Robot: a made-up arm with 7 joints. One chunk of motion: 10 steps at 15 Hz.
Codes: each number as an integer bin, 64 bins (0 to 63) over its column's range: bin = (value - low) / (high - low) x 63, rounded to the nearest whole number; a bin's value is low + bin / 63 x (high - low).
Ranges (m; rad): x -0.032..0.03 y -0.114..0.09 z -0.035..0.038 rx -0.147..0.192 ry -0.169..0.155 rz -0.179..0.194
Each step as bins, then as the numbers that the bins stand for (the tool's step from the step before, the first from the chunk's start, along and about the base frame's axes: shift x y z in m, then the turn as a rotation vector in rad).
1 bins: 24 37 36 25 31 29
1 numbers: -0.00838 0.00581 0.00671 -0.01248 -0.00957 -0.00730
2 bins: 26 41 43 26 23 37
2 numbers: -0.00641 0.01876 0.01483 -0.00710 -0.05071 0.04006
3 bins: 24 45 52 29 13 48
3 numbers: -0.00838 0.03171 0.02525 0.00905 -0.10214 0.10519
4 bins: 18 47 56 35 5 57
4 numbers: -0.01429 0.03819 0.02989 0.04133 -0.14329 0.15848
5 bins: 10 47 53 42 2 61
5 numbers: -0.02216 0.03819 0.02641 0.07900 -0.15871 0.18216
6 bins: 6 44 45 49 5 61
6 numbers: -0.02610 0.02848 0.01714 0.11667 -0.14329 0.18216
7 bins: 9 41 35 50 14 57
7 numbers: -0.02314 0.01876 0.00556 0.12205 -0.09700 0.15848
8 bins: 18 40 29 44 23 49
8 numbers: -0.01429 0.01552 -0.00140 0.08976 -0.05071 0.11111
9 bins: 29 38 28 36 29 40
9 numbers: -0.00346 0.00905 -0.00256 0.04671 -0.01986 0.05783
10 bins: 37 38 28 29 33 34
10 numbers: 0.00441 0.00905 -0.00256 0.00905 0.00071 0.02230
